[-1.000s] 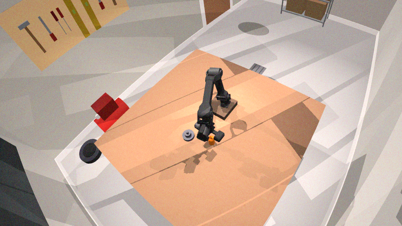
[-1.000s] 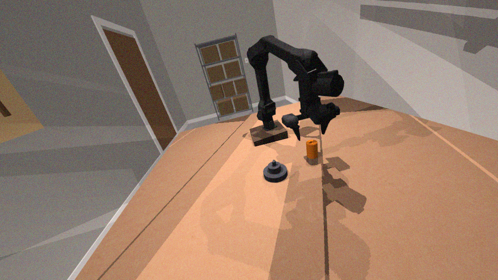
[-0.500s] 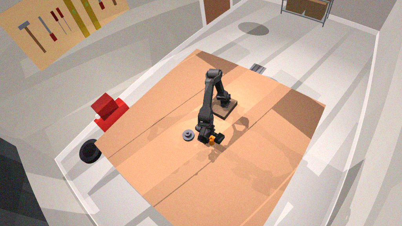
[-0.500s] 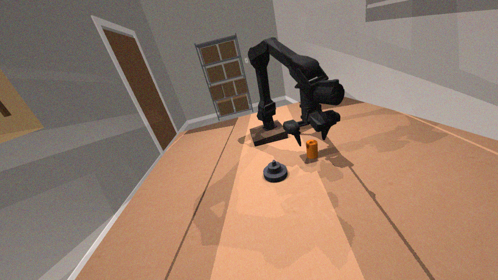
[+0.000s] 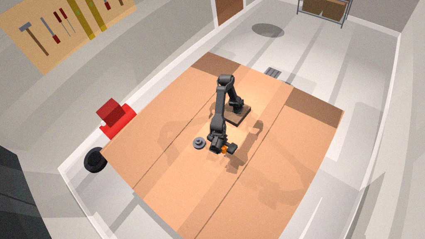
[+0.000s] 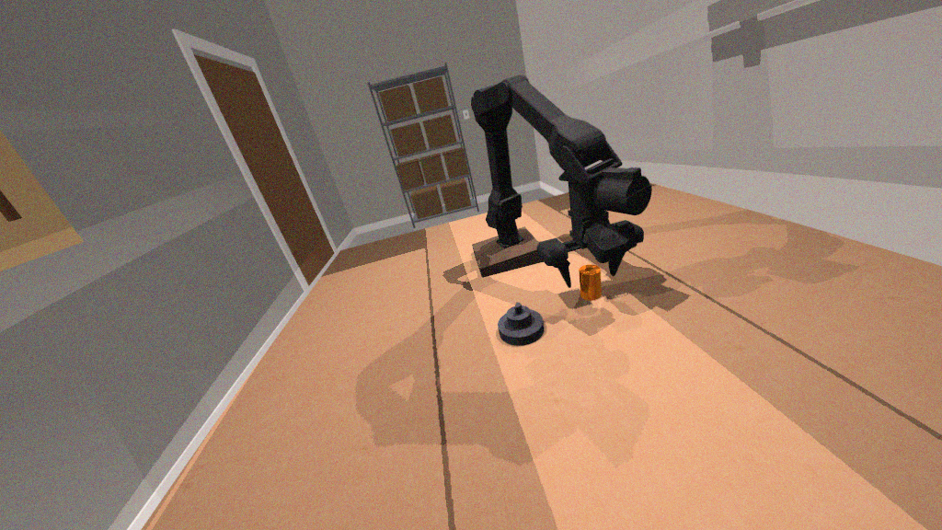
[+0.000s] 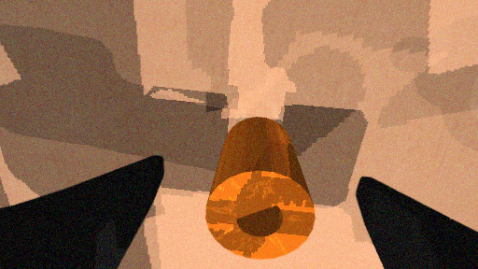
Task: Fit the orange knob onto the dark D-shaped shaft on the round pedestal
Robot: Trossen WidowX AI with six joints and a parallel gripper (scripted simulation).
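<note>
Right now my gripper tip is 10 mm above the orange knob. Round my gripper tip: dark round pedestal 170 mm to the right, 20 mm ahead.
</note>
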